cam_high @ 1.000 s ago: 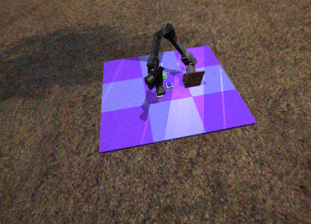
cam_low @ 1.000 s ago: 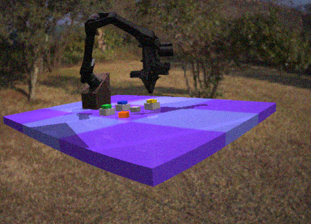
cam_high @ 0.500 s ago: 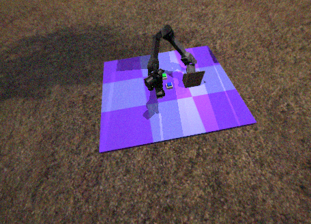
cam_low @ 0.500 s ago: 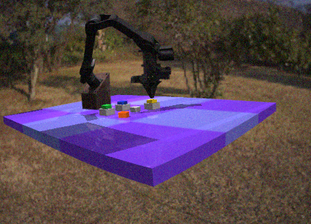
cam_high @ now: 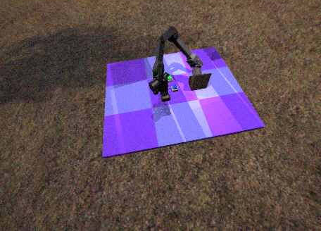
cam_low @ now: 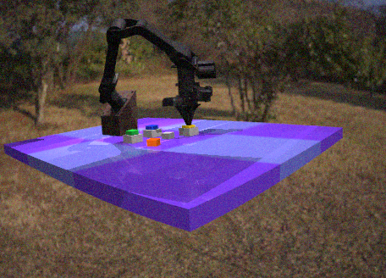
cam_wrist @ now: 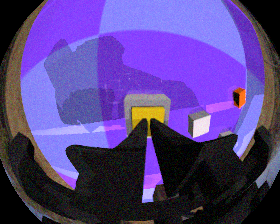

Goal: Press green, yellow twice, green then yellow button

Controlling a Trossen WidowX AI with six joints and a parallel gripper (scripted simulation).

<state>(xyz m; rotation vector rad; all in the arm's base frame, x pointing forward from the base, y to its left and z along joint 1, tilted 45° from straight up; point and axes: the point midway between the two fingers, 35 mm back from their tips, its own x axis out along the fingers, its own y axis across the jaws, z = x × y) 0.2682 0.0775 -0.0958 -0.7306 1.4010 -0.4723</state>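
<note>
My gripper tip is 1 cm above the yellow button. Round my gripper tip: blue button 9 cm to the right, 9 cm behind; green button 20 cm to the right, 5 cm behind; orange block 19 cm to the right, 6 cm ahead, 2 cm below.
</note>
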